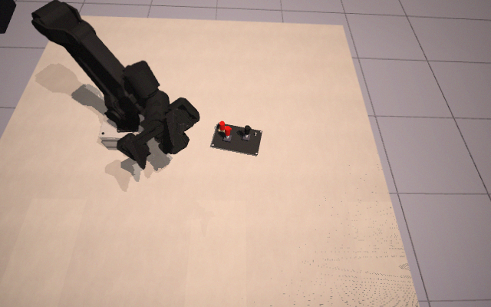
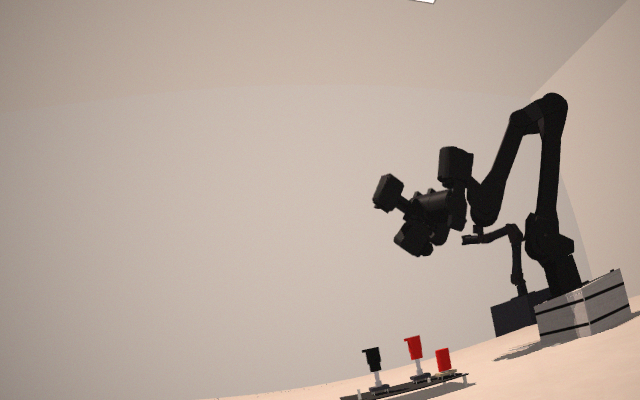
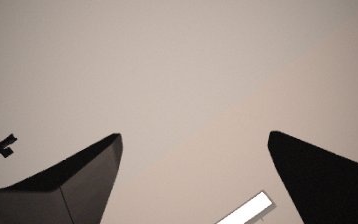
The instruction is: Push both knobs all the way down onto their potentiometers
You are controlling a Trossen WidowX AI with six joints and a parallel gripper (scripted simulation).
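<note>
Now: the red knob 28 cm below my gripper tip, 23 cm to the left of it and 16 cm ahead of it. The rest, counted from my gripper tip: black knob (28 cm below, 23 cm to the left, 23 cm ahead).
</note>
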